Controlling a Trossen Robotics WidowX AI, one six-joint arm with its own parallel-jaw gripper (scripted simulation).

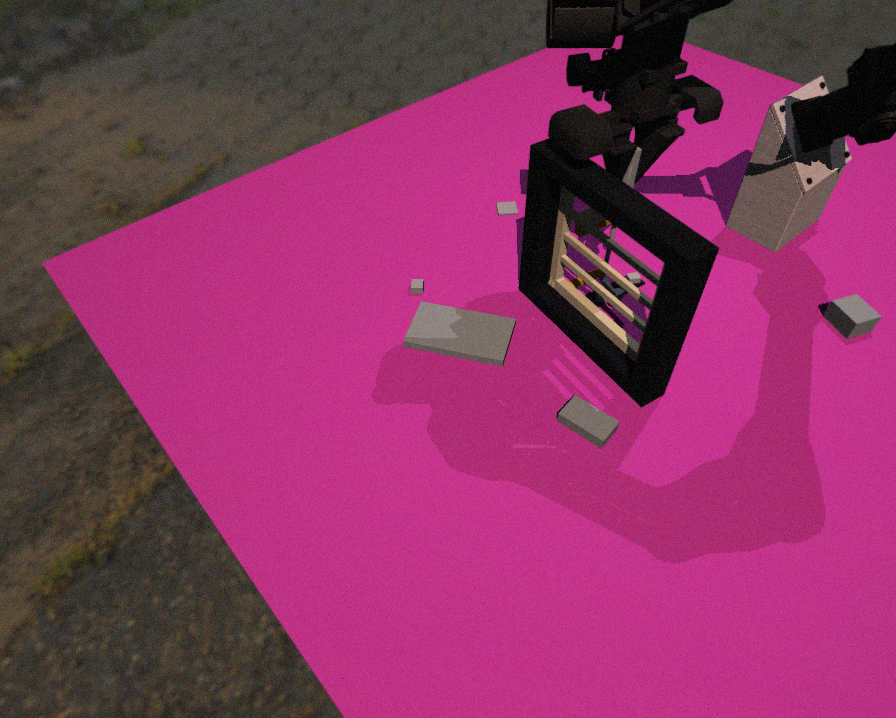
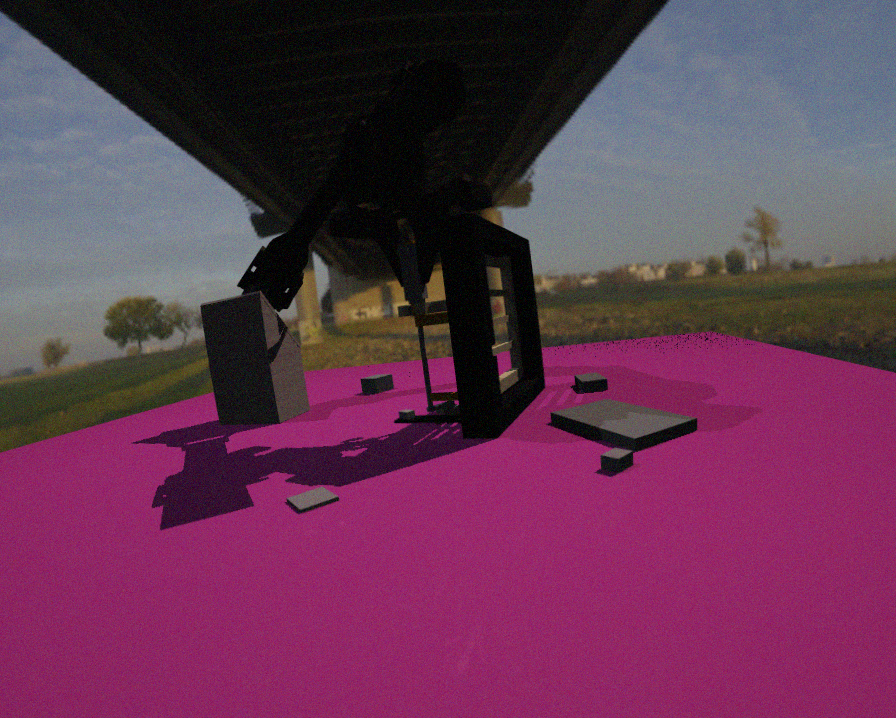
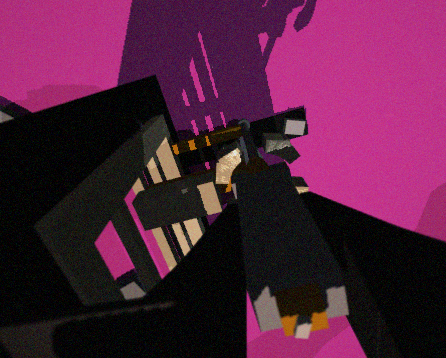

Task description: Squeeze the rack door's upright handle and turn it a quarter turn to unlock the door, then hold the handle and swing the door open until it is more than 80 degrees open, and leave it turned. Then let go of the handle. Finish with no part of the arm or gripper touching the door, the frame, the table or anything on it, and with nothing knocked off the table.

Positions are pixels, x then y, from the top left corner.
Labels:
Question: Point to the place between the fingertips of the gripper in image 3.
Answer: At 269,208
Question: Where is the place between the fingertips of the gripper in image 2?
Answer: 415,285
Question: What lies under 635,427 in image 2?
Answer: A flat grey slab.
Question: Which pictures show the gripper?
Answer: Image 1, image 2 and image 3: all of them.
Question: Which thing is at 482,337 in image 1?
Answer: A flat grey slab.

